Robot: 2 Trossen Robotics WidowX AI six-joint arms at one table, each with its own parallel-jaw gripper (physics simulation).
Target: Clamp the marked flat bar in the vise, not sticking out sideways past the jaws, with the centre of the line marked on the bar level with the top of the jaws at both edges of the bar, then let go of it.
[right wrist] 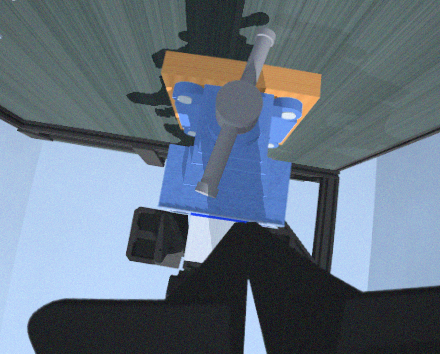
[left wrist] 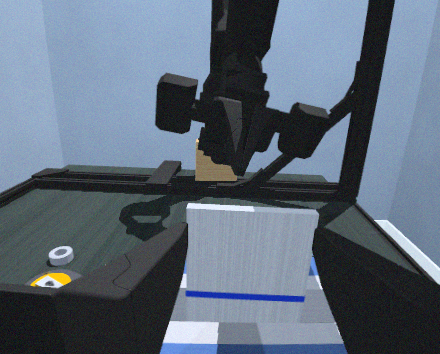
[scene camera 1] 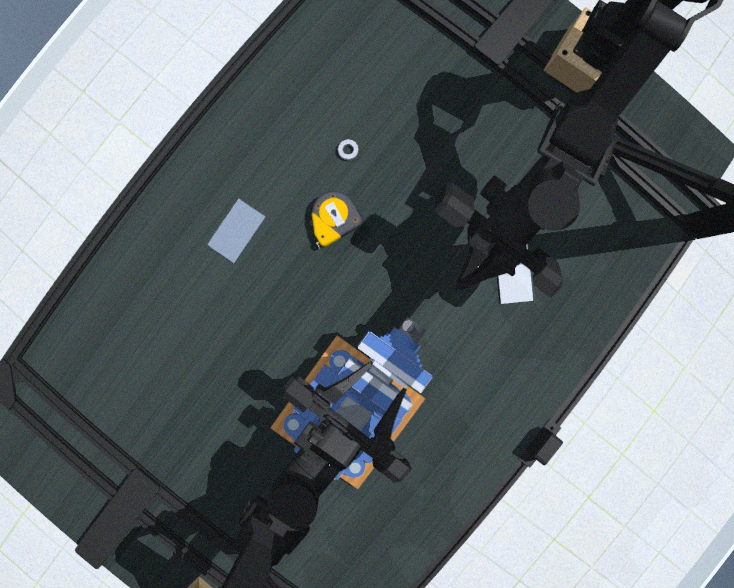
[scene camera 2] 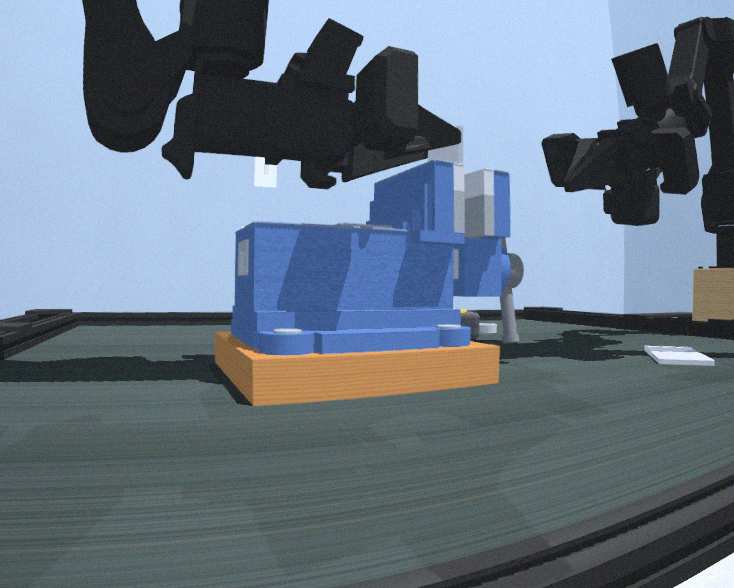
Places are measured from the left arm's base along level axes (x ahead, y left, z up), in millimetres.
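Where they show: left gripper, fingertip midpoint: (left wrist: 250, 235) (scene camera 1: 388, 375) (scene camera 2: 443, 145); right gripper, fingertip midpoint: (right wrist: 245, 232) (left wrist: 240, 173) (scene camera 1: 458, 286) (scene camera 2: 566, 187); right arm's base, origin of the base link: (scene camera 1: 599, 47).
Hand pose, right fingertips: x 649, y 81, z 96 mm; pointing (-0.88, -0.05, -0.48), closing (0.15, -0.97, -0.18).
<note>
Things, the pixels of their top centre, and the offset from my right fingertips. "spot": a spot on its surface instead.
- flat bar, middle of its top: (left wrist: 251, 209) (scene camera 2: 443, 133) (right wrist: 212, 264) (scene camera 1: 389, 375) dy -8, dx -142, dz +32 mm
- blue line, surface spot: (left wrist: 245, 296) (right wrist: 219, 218) spot: dy -9, dx -144, dz -8 mm
- orange wooden base, middle of its top: (scene camera 2: 342, 339) (right wrist: 234, 116) (scene camera 1: 347, 414) dy -20, dx -231, dz -140 mm
- yellow tape measure, middle of its top: (left wrist: 44, 286) (scene camera 1: 330, 214) dy +196, dx -34, dz -127 mm
- ring, middle of its top: (scene camera 2: 486, 324) (scene camera 1: 348, 149) (left wrist: 60, 252) dy +248, dx +59, dz -154 mm
- grey-blue sheet, middle of its top: (scene camera 1: 236, 230) dy +289, dx -146, dz -163 mm
- white plate, middle of its top: (scene camera 2: 676, 352) (scene camera 1: 514, 268) dy -59, dx +99, dz -162 mm
The flat bar (scene camera 2: 452, 151) (left wrist: 250, 250) (right wrist: 199, 240) is light grey, upright, with a blue line (left wrist: 245, 296) (right wrist: 218, 218) across it. My left gripper (scene camera 1: 387, 376) (scene camera 2: 443, 145) (left wrist: 250, 235) is shut on its side edges above the blue vise (scene camera 1: 395, 361) (scene camera 2: 343, 269) (right wrist: 225, 150). The bar's lower end reaches down between the jaws; its bottom is hidden. In the left wrist view the line shows a little above the near jaw's top. The line does not show in scene camera 2. My right gripper (scene camera 1: 463, 284) (left wrist: 240, 173) (right wrist: 245, 232) is shut and empty, apart from the vise on its handle side.
The vise stands on an orange wooden base (scene camera 2: 367, 373) (right wrist: 210, 67). Its grey handle (scene camera 2: 509, 318) (right wrist: 257, 62) slants at the front. A yellow tape measure (scene camera 1: 333, 211), a ring (scene camera 1: 348, 149), a grey-blue sheet (scene camera 1: 237, 230) and a white plate (scene camera 1: 515, 286) (scene camera 2: 678, 355) lie on the table.
</note>
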